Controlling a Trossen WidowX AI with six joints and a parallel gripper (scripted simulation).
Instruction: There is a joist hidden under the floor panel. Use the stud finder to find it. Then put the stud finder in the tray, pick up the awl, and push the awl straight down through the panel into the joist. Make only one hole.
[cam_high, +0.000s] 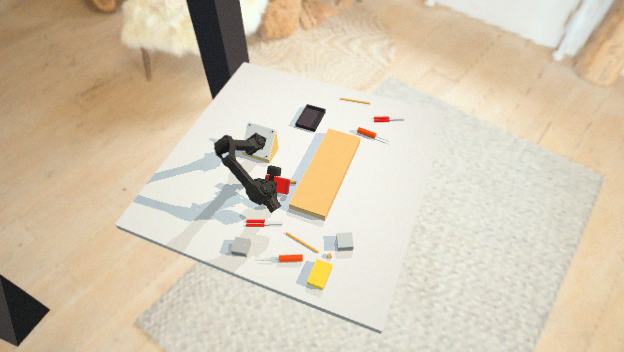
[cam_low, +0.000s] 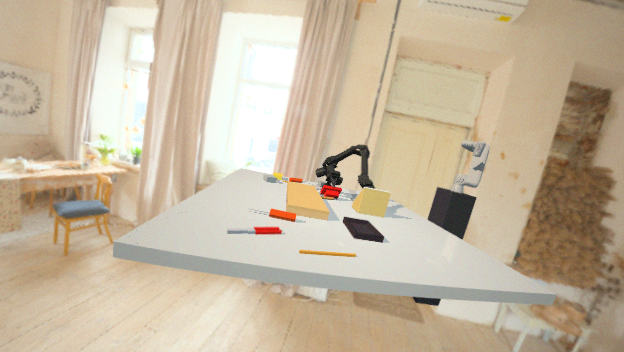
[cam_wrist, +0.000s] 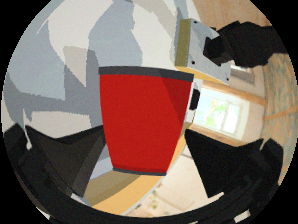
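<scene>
Now: the stud finder 20 mm below my gripper tip, 20 mm behind it and 10 mm to the left of it. Also, from my gripper tip: dark tray (490 mm to the left, 80 mm behind, 30 mm below); yellow block (390 mm ahead, 310 mm to the right, 30 mm below).
</scene>
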